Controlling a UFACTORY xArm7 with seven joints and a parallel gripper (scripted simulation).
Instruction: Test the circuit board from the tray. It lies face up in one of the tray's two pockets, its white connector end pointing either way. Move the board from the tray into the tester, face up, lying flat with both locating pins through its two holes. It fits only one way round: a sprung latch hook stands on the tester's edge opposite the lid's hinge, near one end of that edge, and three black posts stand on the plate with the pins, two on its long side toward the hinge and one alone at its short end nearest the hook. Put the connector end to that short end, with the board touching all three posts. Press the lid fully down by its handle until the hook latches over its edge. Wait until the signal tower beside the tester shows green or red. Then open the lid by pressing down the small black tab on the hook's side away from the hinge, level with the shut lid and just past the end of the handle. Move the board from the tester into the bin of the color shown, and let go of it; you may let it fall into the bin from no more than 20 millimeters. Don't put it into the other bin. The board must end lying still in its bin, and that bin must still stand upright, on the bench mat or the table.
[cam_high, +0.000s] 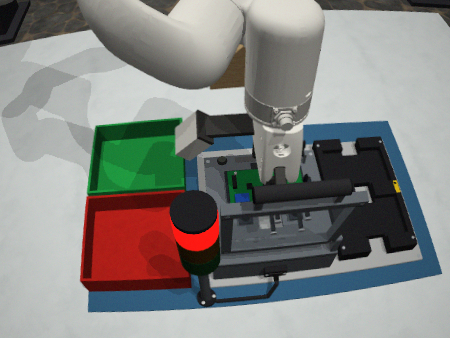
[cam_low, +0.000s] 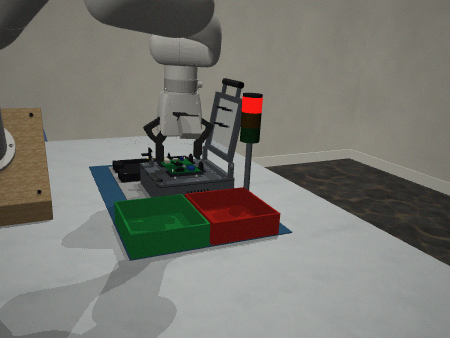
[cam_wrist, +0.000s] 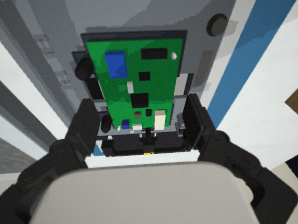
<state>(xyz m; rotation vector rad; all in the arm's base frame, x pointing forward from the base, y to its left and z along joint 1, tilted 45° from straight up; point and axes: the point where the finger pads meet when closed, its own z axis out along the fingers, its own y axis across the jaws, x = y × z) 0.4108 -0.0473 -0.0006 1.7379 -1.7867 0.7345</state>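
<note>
My gripper is now 2 cm above the green circuit board. From my hand the other things lie so: tester plate 1 cm ahead, 1 cm to the left, 3 cm below; tester lid 12 cm ahead, 9 cm above; latch hook 6 cm behind, 6 cm to the left, 1 cm below.
</note>
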